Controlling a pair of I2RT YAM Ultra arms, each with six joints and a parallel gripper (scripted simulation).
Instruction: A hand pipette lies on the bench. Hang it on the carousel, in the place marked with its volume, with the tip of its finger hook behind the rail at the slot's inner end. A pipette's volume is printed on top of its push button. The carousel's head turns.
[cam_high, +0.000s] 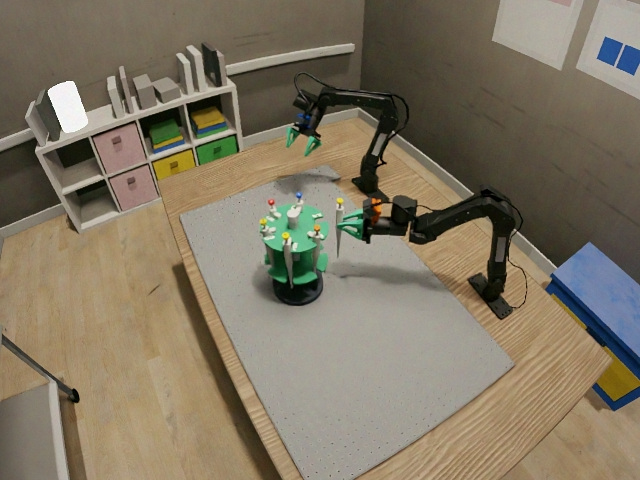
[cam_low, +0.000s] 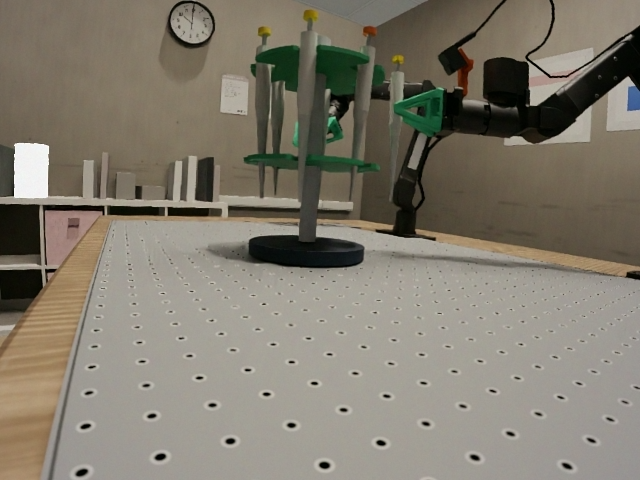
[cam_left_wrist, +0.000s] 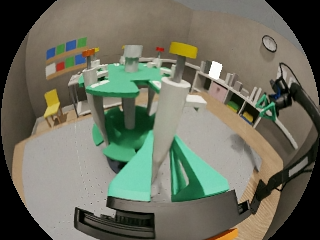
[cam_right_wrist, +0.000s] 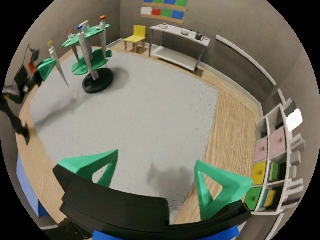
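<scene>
The hand pipette is 1 cm to the right of my left hand and 2 cm below it.
</scene>
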